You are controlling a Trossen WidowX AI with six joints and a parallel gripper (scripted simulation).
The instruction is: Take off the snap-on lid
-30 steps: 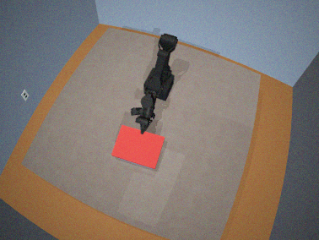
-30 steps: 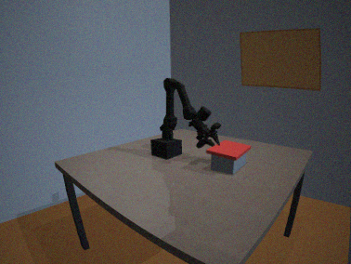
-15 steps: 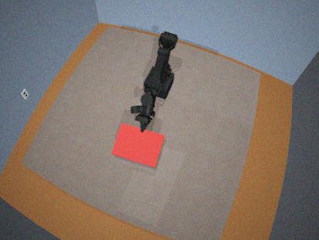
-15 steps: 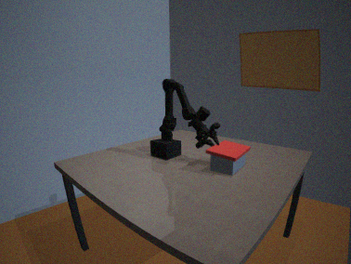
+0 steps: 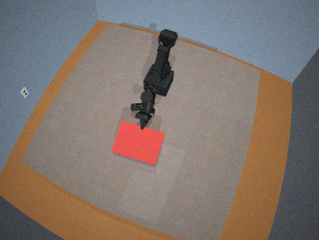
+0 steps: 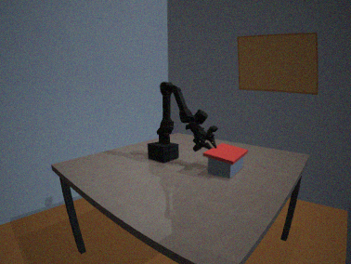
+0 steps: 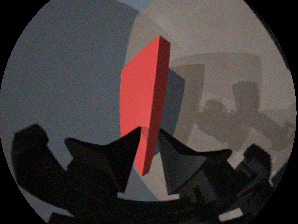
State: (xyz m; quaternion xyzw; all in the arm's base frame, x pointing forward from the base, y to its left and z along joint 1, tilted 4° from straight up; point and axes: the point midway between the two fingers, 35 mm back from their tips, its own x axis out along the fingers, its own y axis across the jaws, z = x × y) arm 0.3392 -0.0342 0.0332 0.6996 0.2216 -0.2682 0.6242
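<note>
My gripper tip is 80 mm short of the red lid and 10 mm to the left of it. Also, from my gripper tip: storage box (80 mm ahead, 10 mm to the right, 60 mm below).
</note>
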